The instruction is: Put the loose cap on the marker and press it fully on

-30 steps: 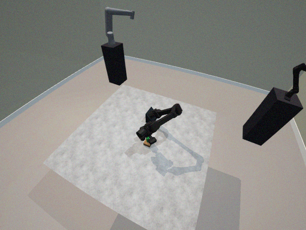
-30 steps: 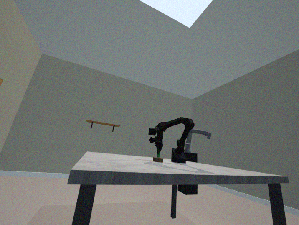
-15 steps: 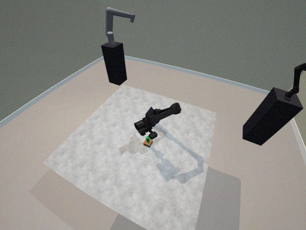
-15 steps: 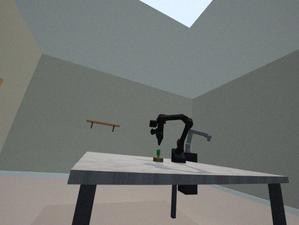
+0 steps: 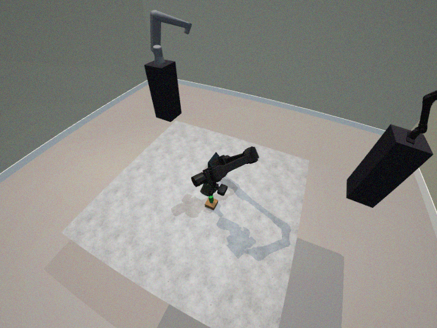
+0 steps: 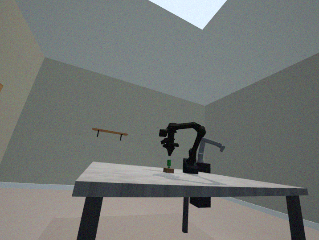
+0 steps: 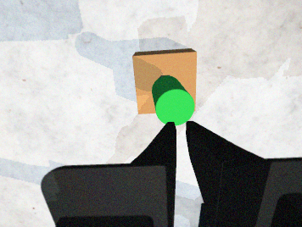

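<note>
Now: gripper tip 5 cm above the green cap. Also, from my gripper tip: tan holder block 11 cm below; green marker band 9 cm below.
</note>
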